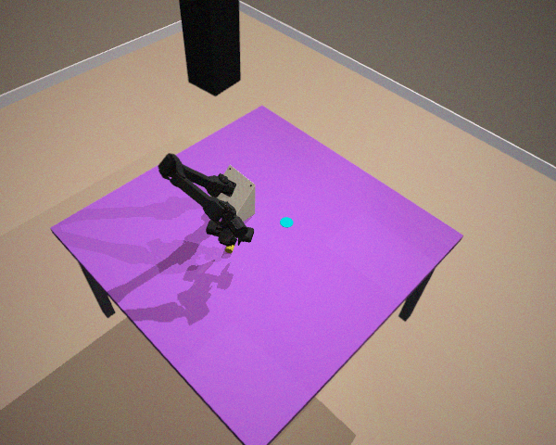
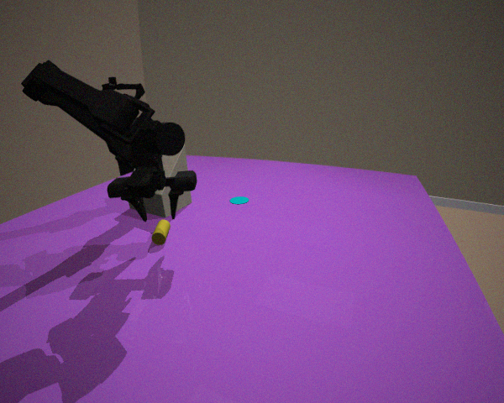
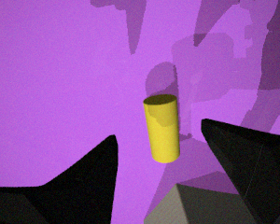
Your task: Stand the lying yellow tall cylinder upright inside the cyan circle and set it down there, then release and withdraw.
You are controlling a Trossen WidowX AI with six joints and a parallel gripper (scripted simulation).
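Now: the yellow tall cylinder 40 mm below my gripper tip, 20 mm to the left of it and 20 mm behind it. The rest, counted from my gripper tip: cyan circle 280 mm to the left, 80 mm ahead, 60 mm below.
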